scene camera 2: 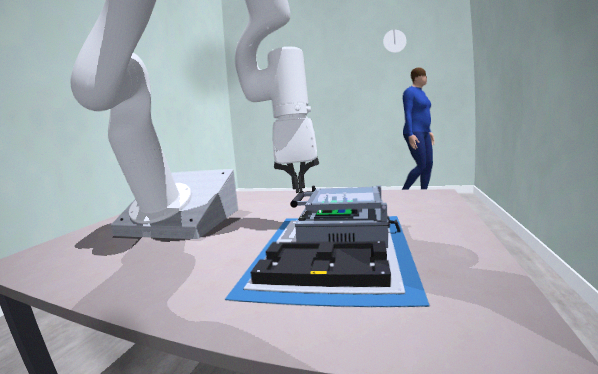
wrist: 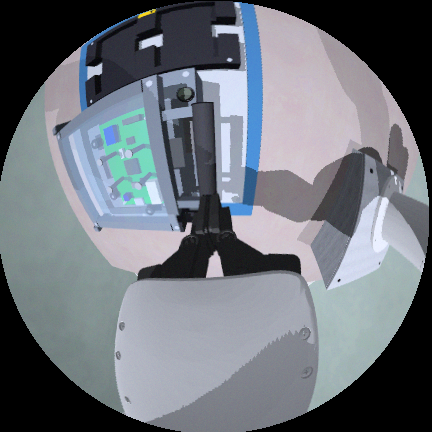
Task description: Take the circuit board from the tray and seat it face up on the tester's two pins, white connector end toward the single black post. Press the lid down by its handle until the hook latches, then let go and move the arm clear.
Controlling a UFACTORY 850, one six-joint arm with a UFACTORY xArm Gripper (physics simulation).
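Note:
The green circuit board lies face up inside the tester, under the clear lid. In the wrist view its white connector end points toward the gripper side. The lid is down over the board, with a gap at its front in the scene view. The black bar handle sticks out from the lid's edge. My gripper is shut and empty, with its fingertips at the far end of the handle, close above or touching it. Whether the hook is latched cannot be told.
The black tray, with no board in it, lies beside the tester on a white plate and blue mat. The arm's base stands on the table to one side. A person in blue stands beyond the table.

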